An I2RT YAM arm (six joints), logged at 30 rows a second.
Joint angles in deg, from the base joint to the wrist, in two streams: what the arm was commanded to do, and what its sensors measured. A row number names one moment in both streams.
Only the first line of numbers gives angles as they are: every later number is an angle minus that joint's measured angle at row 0.
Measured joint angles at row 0:
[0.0, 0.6, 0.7, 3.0, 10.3, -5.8]
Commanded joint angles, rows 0 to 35:
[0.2, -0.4, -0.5, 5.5, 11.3, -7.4]
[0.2, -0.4, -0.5, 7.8, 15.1, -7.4]
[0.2, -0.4, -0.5, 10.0, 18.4, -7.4]
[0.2, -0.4, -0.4, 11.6, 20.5, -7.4]
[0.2, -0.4, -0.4, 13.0, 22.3, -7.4]
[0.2, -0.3, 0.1, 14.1, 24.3, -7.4]
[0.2, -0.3, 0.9, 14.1, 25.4, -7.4]
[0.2, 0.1, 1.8, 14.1, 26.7, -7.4]
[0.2, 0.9, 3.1, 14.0, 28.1, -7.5]
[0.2, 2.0, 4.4, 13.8, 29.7, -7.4]
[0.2, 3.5, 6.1, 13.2, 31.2, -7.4]
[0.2, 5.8, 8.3, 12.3, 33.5, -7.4]
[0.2, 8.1, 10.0, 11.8, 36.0, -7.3]
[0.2, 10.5, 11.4, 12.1, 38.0, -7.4]
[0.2, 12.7, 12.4, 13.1, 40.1, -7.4]
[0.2, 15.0, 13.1, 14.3, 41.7, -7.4]
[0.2, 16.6, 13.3, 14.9, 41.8, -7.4]
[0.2, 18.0, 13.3, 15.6, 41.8, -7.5]
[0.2, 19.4, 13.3, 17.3, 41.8, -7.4]
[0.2, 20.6, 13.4, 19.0, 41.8, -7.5]
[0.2, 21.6, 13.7, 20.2, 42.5, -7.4]
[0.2, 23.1, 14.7, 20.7, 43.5, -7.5]
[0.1, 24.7, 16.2, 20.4, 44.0, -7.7]
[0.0, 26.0, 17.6, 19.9, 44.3, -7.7]
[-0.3, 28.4, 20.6, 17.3, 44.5, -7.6]
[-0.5, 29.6, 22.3, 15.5, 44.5, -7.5]
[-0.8, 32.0, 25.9, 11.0, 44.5, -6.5]
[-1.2, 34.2, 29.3, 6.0, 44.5, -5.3]
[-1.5, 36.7, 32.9, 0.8, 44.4, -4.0]
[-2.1, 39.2, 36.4, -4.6, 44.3, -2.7]
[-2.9, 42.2, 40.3, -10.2, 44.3, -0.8]
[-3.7, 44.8, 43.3, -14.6, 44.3, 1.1]
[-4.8, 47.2, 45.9, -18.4, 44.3, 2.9]
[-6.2, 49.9, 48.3, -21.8, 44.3, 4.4]
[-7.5, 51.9, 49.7, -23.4, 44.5, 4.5]
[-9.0, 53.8, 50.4, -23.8, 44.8, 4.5]
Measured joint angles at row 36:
[-6.0, 49.6, 47.0, -21.8, 43.5, 0.0]
